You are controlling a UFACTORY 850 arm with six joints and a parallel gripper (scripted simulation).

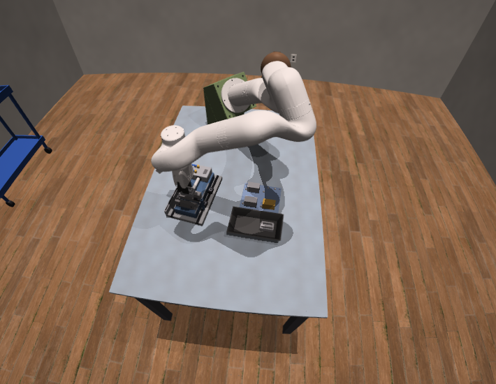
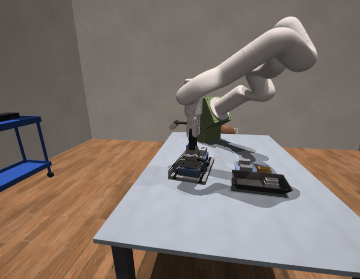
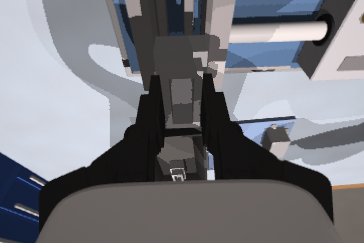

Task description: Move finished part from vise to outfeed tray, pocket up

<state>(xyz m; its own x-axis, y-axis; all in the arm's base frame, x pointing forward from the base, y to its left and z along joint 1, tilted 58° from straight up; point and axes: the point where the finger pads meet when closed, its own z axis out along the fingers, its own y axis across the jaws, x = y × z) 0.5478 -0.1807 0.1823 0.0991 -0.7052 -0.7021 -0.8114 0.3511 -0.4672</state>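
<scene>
My hand is 25 cm to the right of the pale block, 14 cm above it and 13 cm past it. The rest, counted from my hand: orange block (34 cm to the left, 15 cm behind, 14 cm below); light blue plate (29 cm to the left, 18 cm behind, 16 cm below); vise actuator box (16 cm behind, 9 cm below, 3 cm to the right).
</scene>
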